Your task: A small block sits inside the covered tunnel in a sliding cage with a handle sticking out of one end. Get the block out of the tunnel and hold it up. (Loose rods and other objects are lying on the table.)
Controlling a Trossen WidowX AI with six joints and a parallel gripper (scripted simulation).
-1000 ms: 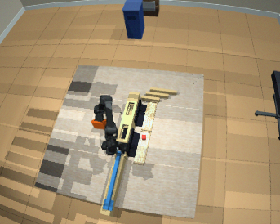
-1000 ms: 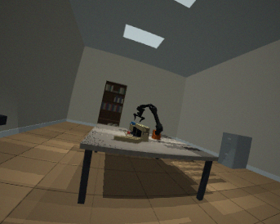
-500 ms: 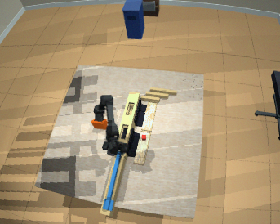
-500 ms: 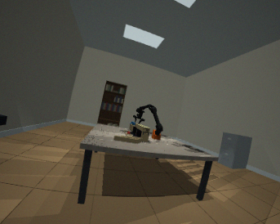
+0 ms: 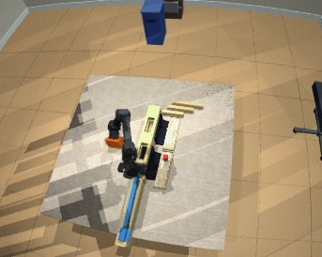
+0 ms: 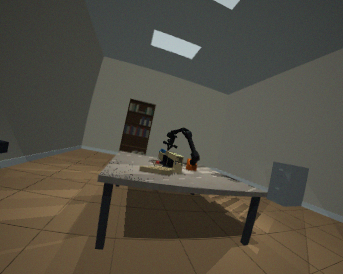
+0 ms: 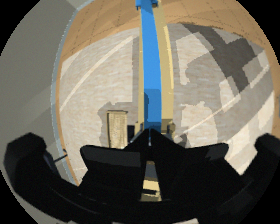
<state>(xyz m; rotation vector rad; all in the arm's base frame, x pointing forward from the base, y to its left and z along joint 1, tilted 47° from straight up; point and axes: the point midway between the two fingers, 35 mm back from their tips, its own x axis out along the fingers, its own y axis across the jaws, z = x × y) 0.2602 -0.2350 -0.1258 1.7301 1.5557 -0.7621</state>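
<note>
The small red block is 13 cm ahead of my gripper tip, 21 cm to the left of it and 14 cm below it. From my gripper tip the other things lie so: tan covered tunnel 2 cm ahead, 7 cm to the left, 8 cm below.
</note>
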